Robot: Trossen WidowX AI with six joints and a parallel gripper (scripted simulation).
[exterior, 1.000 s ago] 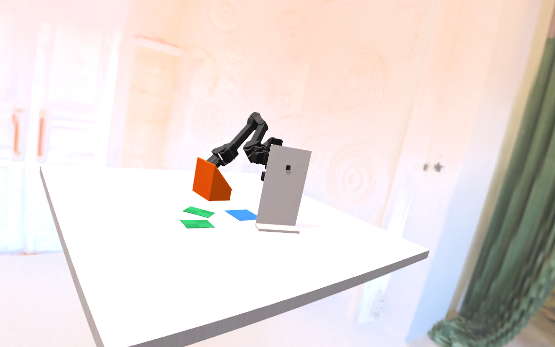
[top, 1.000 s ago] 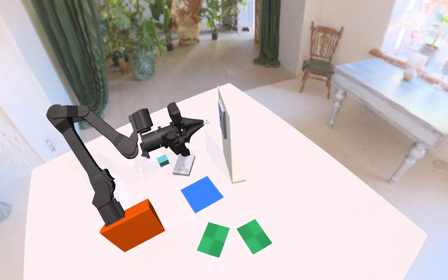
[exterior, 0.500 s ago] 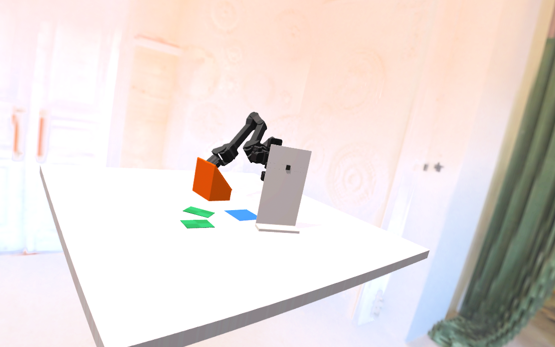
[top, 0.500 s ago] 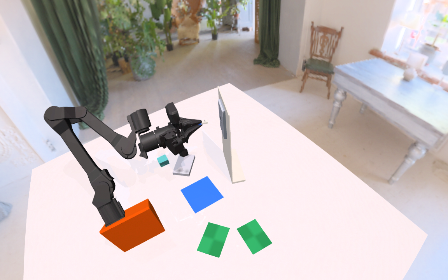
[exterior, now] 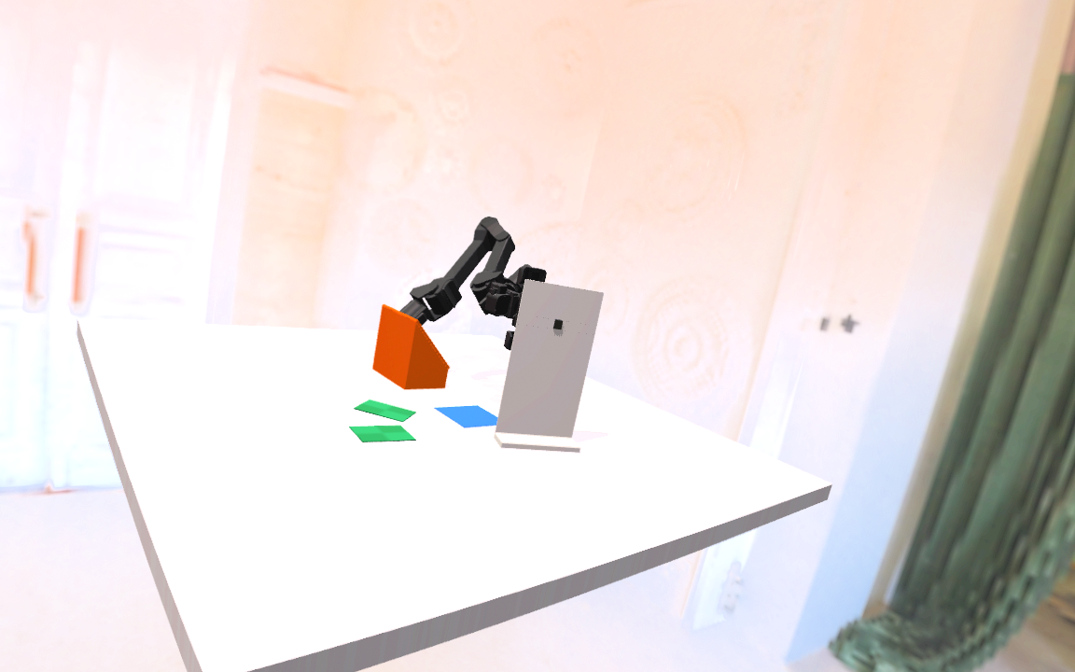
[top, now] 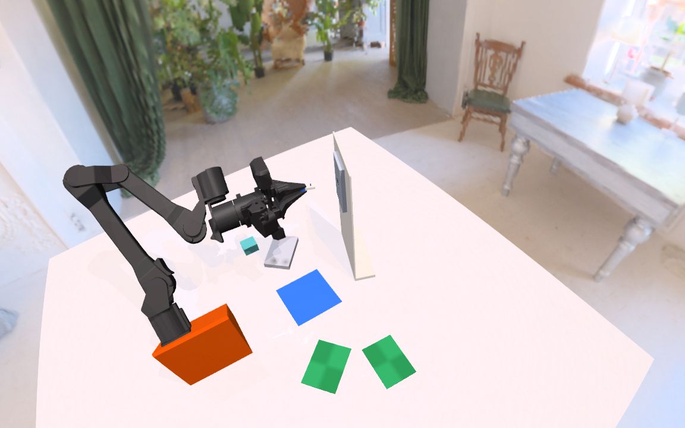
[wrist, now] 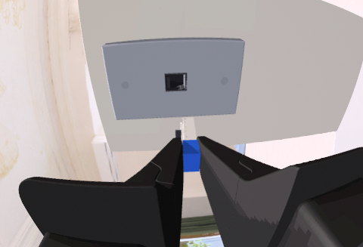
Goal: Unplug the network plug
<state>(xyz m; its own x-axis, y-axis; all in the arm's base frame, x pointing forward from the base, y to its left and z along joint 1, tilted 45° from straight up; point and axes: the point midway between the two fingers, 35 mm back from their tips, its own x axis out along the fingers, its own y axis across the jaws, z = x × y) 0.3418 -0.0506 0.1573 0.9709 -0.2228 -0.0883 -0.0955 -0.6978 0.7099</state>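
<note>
Now: the blue marked square 24 cm below my gripper tip, 9 cm behind it and 8 cm to the right of it. From my gripper tip the other things lie so: upright panel (10 cm below, 7 cm ahead, 5 cm to the right); network plug (right at my gripper tip); thin pale tab (1 cm ahead).
</note>
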